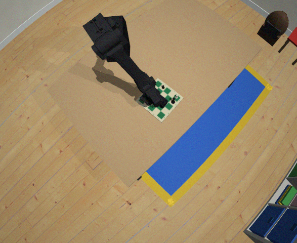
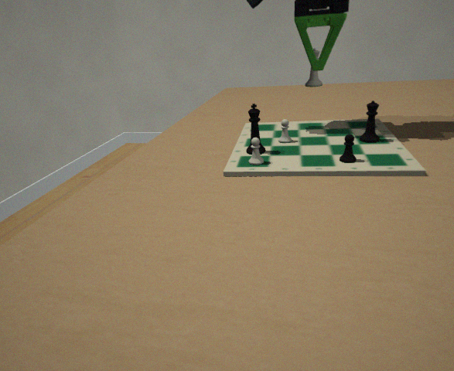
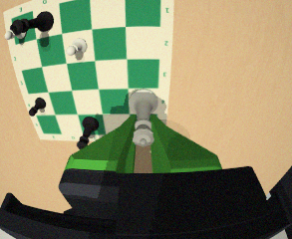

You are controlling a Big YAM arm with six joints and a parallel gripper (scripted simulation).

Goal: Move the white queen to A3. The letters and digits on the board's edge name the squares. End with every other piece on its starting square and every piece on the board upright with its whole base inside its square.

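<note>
The green-and-cream chessboard lies 10 cm below my hand, 7 cm to the left of it and 2 cm ahead of it. Also, from my hand: black queen 9 cm to the left, 7 cm below, 5 cm behind; white queen right at my hand; black king 11 cm ahead, 10 cm to the left, 6 cm below.
</note>
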